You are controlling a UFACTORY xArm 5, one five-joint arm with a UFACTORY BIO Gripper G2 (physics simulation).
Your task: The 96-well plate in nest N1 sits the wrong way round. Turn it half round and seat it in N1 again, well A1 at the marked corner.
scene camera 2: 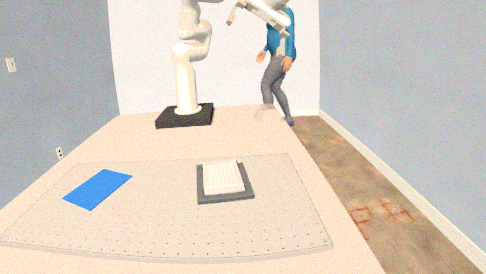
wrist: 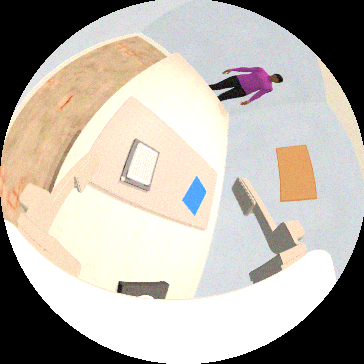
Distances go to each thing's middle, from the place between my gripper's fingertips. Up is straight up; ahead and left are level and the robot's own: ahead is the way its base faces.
Scene:
Now: hand 30 cm above the white 96-well plate [scene camera 2: 220, 177], 14 cm short of it and 9 cm to the left of it. From my hand the other things lie so: flat blue rectangle [scene camera 2: 92, 192]: 43 cm to the right, 32 cm below, 18 cm ahead; then dark grey nest N1 [scene camera 2: 234, 196]: 31 cm below, 14 cm ahead, 9 cm to the right.

